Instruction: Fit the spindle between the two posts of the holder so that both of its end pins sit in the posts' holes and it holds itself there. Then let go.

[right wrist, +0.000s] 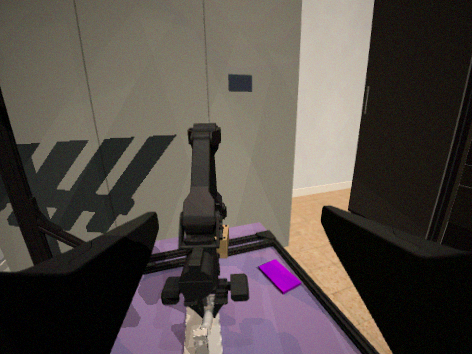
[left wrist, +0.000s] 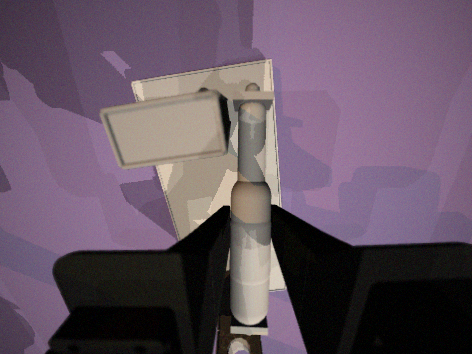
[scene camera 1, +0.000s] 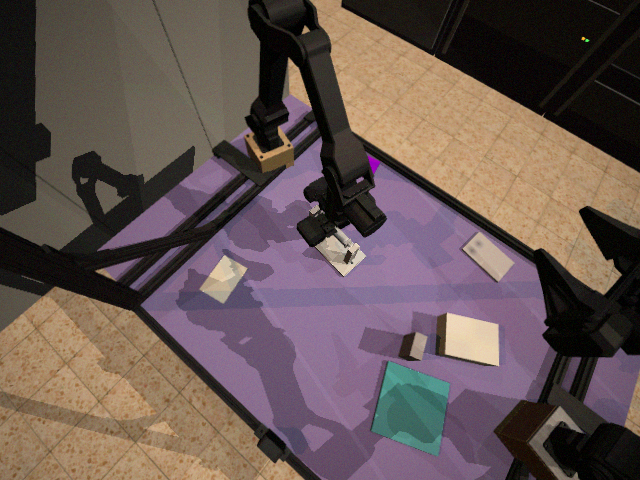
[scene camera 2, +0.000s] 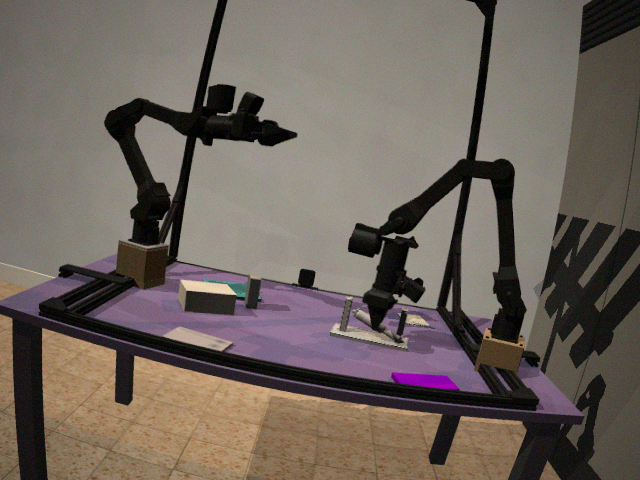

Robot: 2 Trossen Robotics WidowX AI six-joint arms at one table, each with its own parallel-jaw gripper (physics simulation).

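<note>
The pale spindle is tilted between the holder's posts. In scene camera 2 its left end is high near the left post; its right end is low, near the base beside the right post. In the left wrist view the low end lies right of a post, not in its hole. The holder's base is flat on the table. My left gripper is shut on the spindle's middle. My right gripper is open, empty, high and far away.
A cream box and small grey block stand by a teal sheet. Pale flat pieces lie apart. A magenta pad lies near the table edge.
</note>
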